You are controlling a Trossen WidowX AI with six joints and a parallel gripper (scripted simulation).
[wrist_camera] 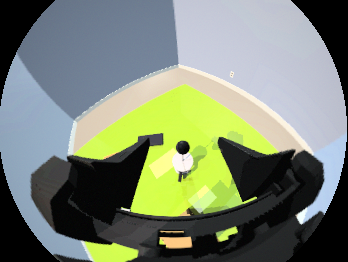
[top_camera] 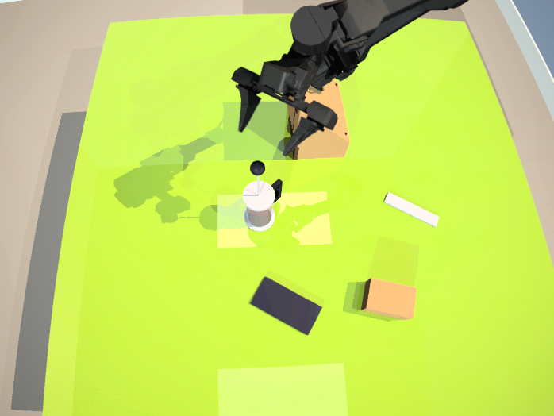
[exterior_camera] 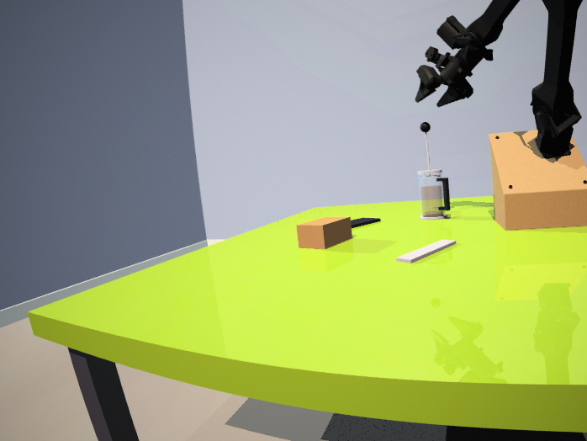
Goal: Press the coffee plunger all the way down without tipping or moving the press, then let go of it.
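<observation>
My gripper tip is now 190 mm above the glass coffee press. From my gripper tip the other things lie so: dark flat slab 310 mm below, 240 mm ahead, 20 mm to the left.
</observation>
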